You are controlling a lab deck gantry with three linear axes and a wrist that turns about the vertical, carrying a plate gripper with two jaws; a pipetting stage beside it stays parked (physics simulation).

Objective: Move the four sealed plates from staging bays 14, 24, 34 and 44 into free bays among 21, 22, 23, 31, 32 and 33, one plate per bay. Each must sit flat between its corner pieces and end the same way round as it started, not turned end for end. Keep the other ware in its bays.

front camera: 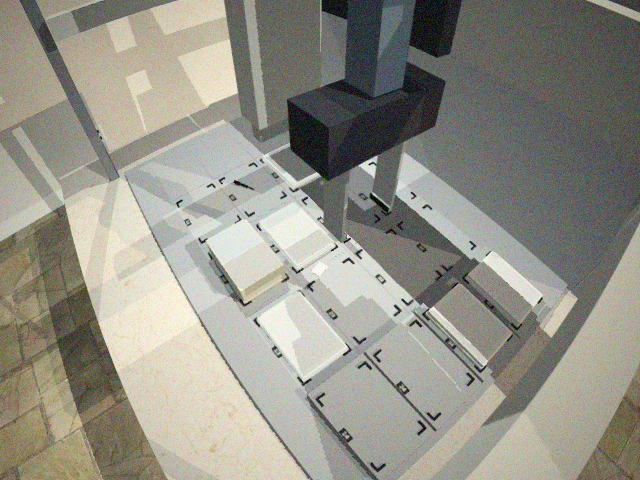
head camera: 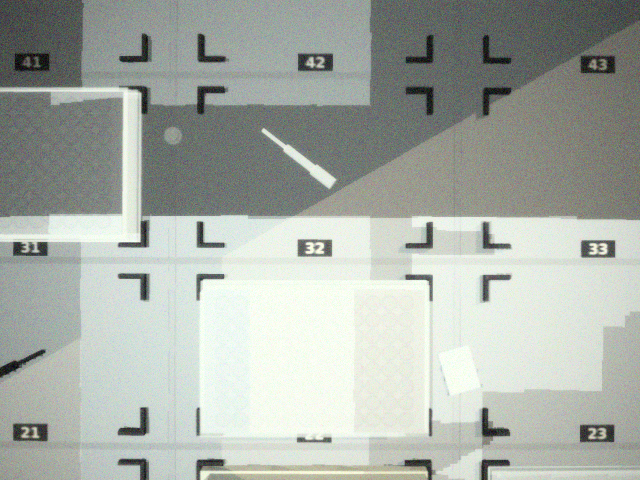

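Pixels of known places: gripper, fingertip midpoint: [front camera: 358, 217]; robot's base, link origin: [front camera: 177, 203].
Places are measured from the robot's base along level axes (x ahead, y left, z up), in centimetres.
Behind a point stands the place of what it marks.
My gripper [front camera: 361, 222] {x 36.0, y 17.0, z 16.0 cm} is open, nothing between its two jaws, raised above the middle bays; its jaws do not show in the head view. One plate [front camera: 298, 235] {x 23.9, y 14.9, z 1.4 cm} [head camera: 302, 359] {x 22.2, y 15.1, z 1.4 cm} lies flat in bay 22. Another plate [front camera: 294, 164] {x 7.4, y 25.5, z 1.4 cm} [head camera: 62, 160] {x 9.1, y 25.8, z 1.4 cm} lies in bay 31, partly hidden by the gripper body in the front view and cut off by the head view's left edge. In the front view, a plate [front camera: 467, 325] {x 55.5, y 24.7, z 2.9 cm} sits in bay 34 and a plate [front camera: 504, 289] {x 55.9, y 35.3, z 2.9 cm} in bay 44. Bays 14 and 24 hold no plate. No plate stands in bays 21, 23, 32 or 33.
A tall cream box [front camera: 245, 258] {x 24.2, y 4.0, z 4.2 cm} [head camera: 315, 472] {x 22.9, y 8.5, z 0.6 cm} stands in bay 12, a pale plate [front camera: 305, 335] {x 40.1, y 4.5, z 1.4 cm} in bay 13. A black tool [front camera: 242, 184] {x 4.8, y 13.8, z 0.5 cm} [head camera: 20, 363] {x 6.1, y 14.5, z 0.3 cm} lies in bay 21, a white tool [head camera: 299, 159] {x 21.9, y 26.1, z 0.5 cm} in bay 32. A white square [front camera: 319, 269] {x 31.2, y 14.0, z 0.1 cm} [head camera: 460, 370] {x 31.2, y 14.1, z 0.1 cm} lies between bays 22 and 23.
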